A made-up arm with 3 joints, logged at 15 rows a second.
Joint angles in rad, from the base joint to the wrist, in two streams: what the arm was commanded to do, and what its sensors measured. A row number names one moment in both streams.
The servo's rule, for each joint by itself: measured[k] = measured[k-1] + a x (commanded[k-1-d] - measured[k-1]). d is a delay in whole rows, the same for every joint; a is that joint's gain. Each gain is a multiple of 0.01, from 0.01 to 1. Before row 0 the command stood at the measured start. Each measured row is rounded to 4 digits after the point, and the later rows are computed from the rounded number. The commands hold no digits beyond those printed.
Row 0, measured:
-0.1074, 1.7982, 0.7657
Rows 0 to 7, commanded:
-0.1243, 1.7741, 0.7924
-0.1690, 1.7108, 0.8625
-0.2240, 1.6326, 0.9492
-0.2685, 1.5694, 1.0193
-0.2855, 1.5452, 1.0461
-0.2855, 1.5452, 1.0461
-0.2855, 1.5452, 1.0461
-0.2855, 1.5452, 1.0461
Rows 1 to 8, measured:
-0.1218, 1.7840, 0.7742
-0.1619, 1.7408, 0.8025
-0.2147, 1.6770, 0.8494
-0.2604, 1.6135, 0.9038
-0.2817, 1.5732, 0.9493
-0.2849, 1.5567, 0.9803
-0.2854, 1.5499, 1.0014
-0.2855, 1.5471, 1.0157
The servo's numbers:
d 0
a 0.85 0.59 0.32

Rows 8 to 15, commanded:
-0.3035, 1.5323, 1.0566
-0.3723, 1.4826, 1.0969
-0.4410, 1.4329, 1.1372
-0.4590, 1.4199, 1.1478
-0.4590, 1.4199, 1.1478
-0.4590, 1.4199, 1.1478
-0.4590, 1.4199, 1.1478
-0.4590, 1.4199, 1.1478
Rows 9 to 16, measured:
-0.3008, 1.5384, 1.0288
-0.3616, 1.5055, 1.0506
-0.4291, 1.4627, 1.0783
-0.4545, 1.4374, 1.1005
-0.4583, 1.4271, 1.1156
-0.4589, 1.4229, 1.1259
-0.4590, 1.4211, 1.1329
-0.4590, 1.4204, 1.1377

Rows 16 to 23, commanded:
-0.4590, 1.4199, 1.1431
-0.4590, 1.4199, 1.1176
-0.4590, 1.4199, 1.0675
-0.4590, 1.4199, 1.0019
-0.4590, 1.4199, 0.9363
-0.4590, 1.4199, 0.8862
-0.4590, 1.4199, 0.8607
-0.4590, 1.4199, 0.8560
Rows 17 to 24, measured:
-0.4590, 1.4201, 1.1394
-0.4590, 1.4200, 1.1324
-0.4590, 1.4199, 1.1116
-0.4590, 1.4199, 1.0765
-0.4590, 1.4199, 1.0316
-0.4590, 1.4199, 0.9851
-0.4590, 1.4199, 0.9453
-0.4590, 1.4199, 0.9167

